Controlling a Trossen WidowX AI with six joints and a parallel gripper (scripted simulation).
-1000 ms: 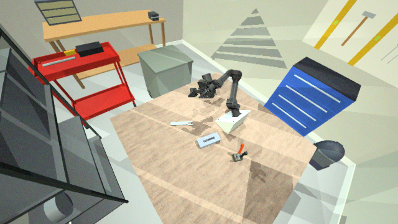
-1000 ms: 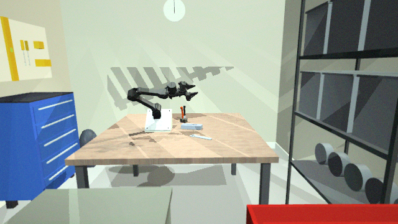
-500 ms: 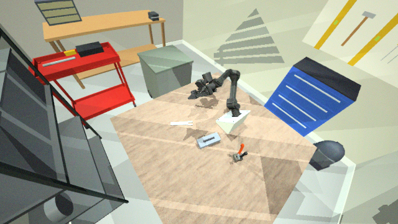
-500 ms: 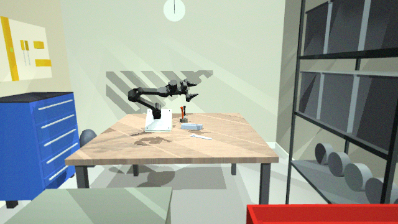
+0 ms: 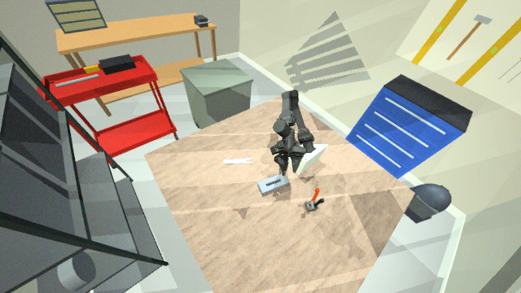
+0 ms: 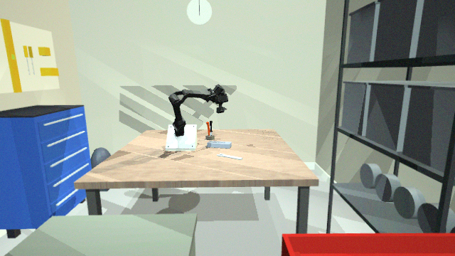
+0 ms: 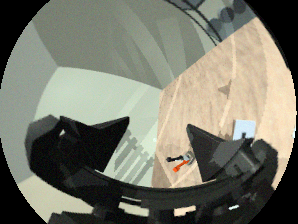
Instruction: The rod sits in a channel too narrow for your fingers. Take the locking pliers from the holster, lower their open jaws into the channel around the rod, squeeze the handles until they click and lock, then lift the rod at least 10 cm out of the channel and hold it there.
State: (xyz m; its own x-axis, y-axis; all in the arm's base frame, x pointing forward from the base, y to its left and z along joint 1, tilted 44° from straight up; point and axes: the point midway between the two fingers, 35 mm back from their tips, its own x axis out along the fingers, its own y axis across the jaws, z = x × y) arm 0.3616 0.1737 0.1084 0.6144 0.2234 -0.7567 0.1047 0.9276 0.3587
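The grey holster is 310 mm below my gripper tip, 150 mm to the left of it and 140 mm behind it. Also, from my gripper tip: flat silver wrench (340 mm to the right, 320 mm below, 30 mm behind); light blue channel block (310 mm below, 90 mm to the right, 70 mm behind).
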